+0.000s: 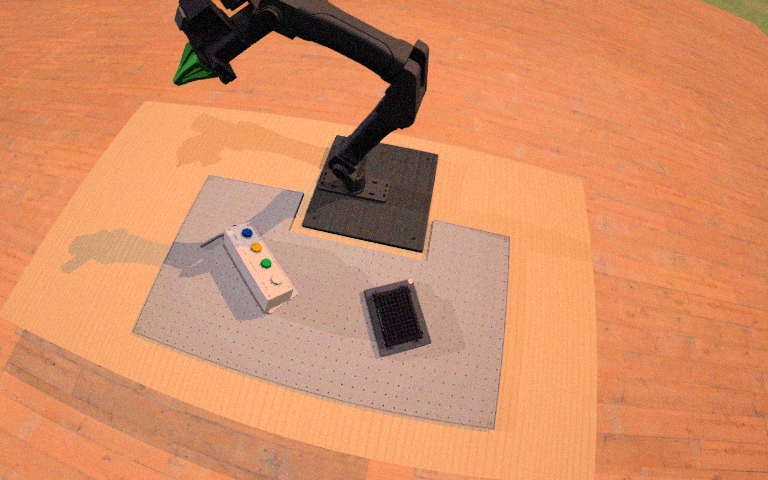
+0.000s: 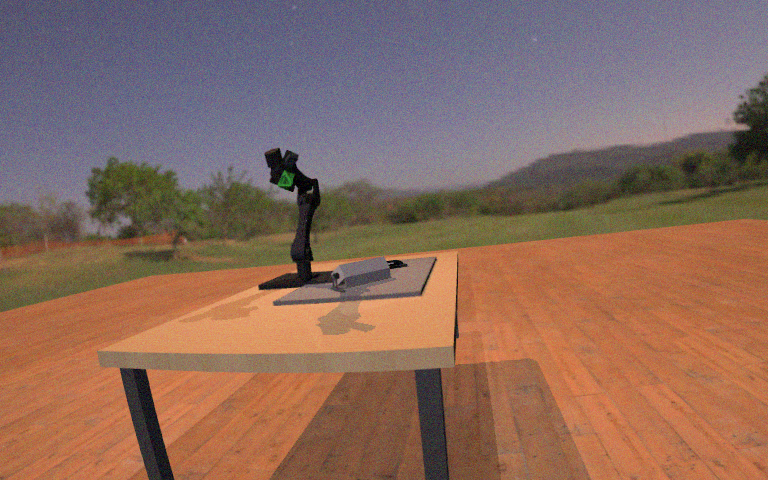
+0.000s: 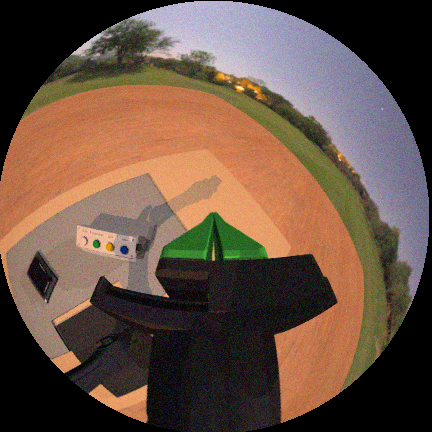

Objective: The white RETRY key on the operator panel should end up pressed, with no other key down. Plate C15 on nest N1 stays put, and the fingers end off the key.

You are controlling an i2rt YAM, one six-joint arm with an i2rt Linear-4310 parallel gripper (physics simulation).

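Frame: origin at the arm's base, x ahead, y down, z left, level; centimetres.
Seen in the pictures: gripper, fingertip midpoint: [image 1: 175, 83] [image 2: 291, 184] [image 3: 213, 217]; arm's base, origin of the base link: [image 1: 354, 186] [image 2: 305, 279] [image 3: 119, 342].
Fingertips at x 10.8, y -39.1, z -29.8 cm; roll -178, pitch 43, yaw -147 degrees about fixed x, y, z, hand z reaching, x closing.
Offsets run from my fingertips to a thing's middle. "pt": to the spot under its first point. Level surfaces: height alone.
The operator panel {dx +19.1, dy +35.3, dz +13.1 cm} [image 1: 253, 277] [image 2: 362, 271] [image 3: 105, 252] is a pale, sloped box on the grey perforated board. Its white key {dx +22.0, dy +33.1, dz +20.4 cm} [image 1: 275, 280] [image 3: 84, 241] is at one end, beside the green key {dx +18.9, dy +33.1, dz +16.5 cm} [image 1: 266, 263] [image 3: 96, 244]; the yellow key {dx +15.8, dy +33.1, dz +12.6 cm} [image 1: 256, 247] [image 3: 110, 247] and blue key {dx +12.7, dy +33.1, dz +8.6 cm} [image 1: 246, 232] [image 3: 124, 249] follow. How far each key is down cannot be told. A dark plate {dx +22.5, dy +37.6, dz +49.0 cm} [image 1: 399, 316] [image 3: 42, 276] sits in a dark nest; no label is readable. My gripper [image 1: 176, 82] [image 2: 286, 181] [image 3: 213, 217] has green fingers, shut and empty, high above the table and well away from the panel.
The grey board {dy +39.5 cm} [image 1: 317, 367] [image 2: 407, 283] [image 3: 65, 225] lies on the wooden table {dy +40.8 cm} [image 1: 543, 339] [image 2: 226, 339] [image 3: 215, 165]. The arm's black base plate [image 1: 396, 220] stands at its notch. A short cable {pt dx +14.9, dy +38.9, dz -3.8 cm} [image 1: 212, 240] leaves the panel at its blue-key end.
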